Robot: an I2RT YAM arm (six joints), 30 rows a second.
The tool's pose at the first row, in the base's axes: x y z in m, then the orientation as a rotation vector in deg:
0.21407 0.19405 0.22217 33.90 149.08 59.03
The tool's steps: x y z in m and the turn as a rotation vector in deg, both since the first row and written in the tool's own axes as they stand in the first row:
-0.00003 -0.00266 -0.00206 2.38 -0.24 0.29
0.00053 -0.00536 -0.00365 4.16 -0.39 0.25
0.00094 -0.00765 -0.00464 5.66 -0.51 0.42
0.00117 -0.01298 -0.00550 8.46 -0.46 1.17
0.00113 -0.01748 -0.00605 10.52 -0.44 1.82
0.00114 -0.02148 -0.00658 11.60 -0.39 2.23
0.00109 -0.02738 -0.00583 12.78 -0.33 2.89
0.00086 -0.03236 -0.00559 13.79 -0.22 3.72
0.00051 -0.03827 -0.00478 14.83 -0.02 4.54
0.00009 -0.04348 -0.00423 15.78 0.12 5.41
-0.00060 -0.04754 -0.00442 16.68 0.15 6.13
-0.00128 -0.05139 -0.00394 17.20 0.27 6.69
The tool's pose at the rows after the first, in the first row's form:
0.21256 0.19107 0.22177 34.94 150.42 56.01
0.21071 0.18862 0.22094 35.35 151.42 53.67
0.20934 0.18671 0.21999 35.97 152.23 51.75
0.20736 0.18279 0.21685 37.60 153.93 48.39
0.20597 0.17947 0.21409 38.94 155.11 45.90
0.20467 0.17652 0.21166 39.73 155.74 44.63
0.20343 0.17303 0.20701 40.88 156.42 43.28
0.20238 0.16977 0.20338 42.21 157.02 42.21
0.20142 0.16617 0.19871 43.51 157.71 41.14
0.20061 0.16285 0.19472 44.88 158.28 40.15
0.20005 0.15972 0.19209 46.07 158.71 39.13
0.19980 0.15714 0.18912 46.93 159.04 38.62

